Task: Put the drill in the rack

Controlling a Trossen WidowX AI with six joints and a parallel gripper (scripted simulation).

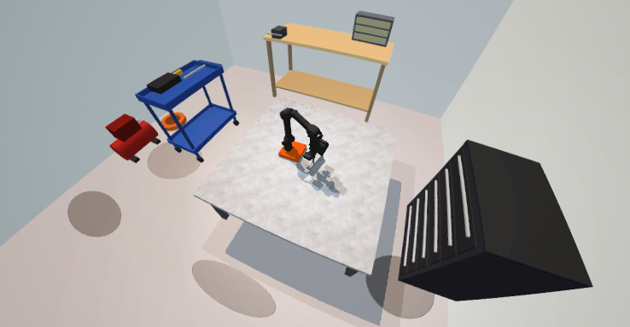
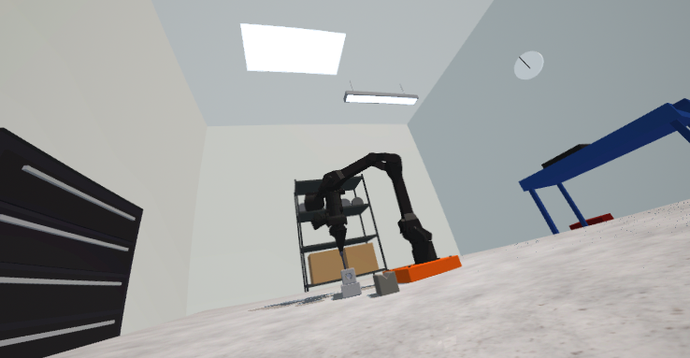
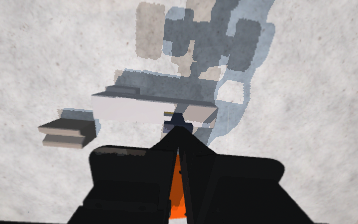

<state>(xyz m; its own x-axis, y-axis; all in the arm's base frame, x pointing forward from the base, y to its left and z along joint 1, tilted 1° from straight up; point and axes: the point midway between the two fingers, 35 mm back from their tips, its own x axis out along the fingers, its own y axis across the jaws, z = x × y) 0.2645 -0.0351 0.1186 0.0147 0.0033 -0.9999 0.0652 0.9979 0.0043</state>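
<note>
My gripper tip is now 30 mm above the dark key. Also, from my gripper tip: drill: 60 mm to the left, 80 mm below; rack: 70 mm behind, 210 mm to the left, 100 mm below.
</note>
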